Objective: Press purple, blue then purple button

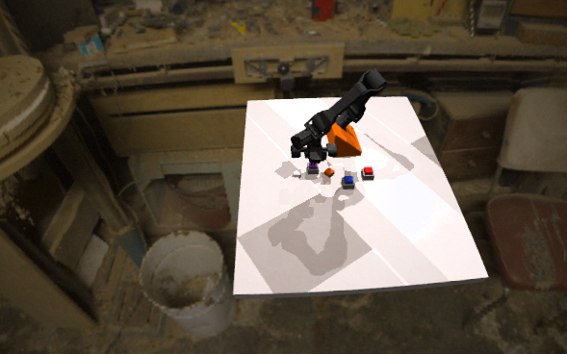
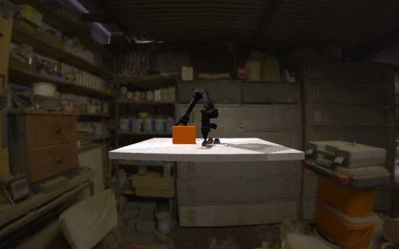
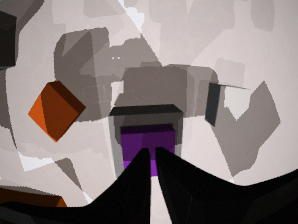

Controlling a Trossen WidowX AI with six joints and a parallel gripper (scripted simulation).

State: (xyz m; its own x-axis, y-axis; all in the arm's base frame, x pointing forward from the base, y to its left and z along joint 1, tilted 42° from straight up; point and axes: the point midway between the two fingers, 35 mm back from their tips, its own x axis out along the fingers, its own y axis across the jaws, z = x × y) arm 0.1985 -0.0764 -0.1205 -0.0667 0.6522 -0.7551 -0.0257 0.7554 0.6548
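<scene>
The purple button is 10 mm below my gripper tip. Also, from my gripper tip: orange block (20 mm ahead, 70 mm to the left, 30 mm below); then blue button (90 mm ahead, 140 mm to the left); then red button (40 mm ahead, 230 mm to the left).
</scene>
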